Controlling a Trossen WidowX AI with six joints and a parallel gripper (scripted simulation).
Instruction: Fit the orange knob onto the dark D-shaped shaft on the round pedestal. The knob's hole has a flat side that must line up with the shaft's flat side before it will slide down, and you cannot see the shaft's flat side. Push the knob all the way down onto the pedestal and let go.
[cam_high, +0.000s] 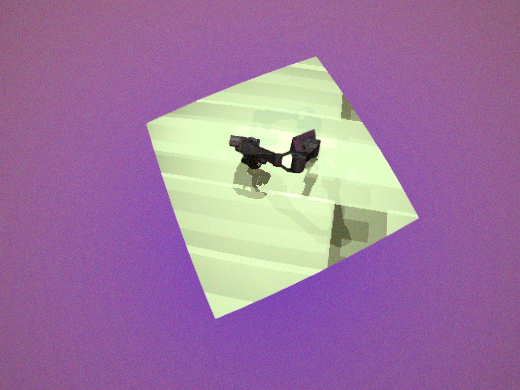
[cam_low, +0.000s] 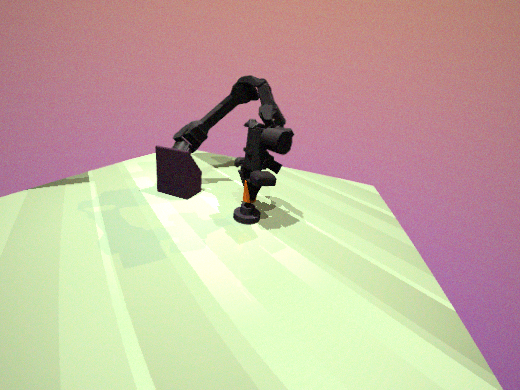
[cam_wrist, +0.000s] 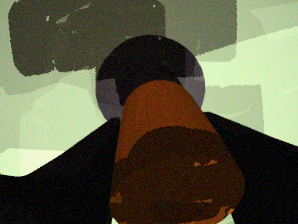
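The orange knob is 2 cm above my gripper tip. Round my gripper tip: dark round pedestal (4 cm below).
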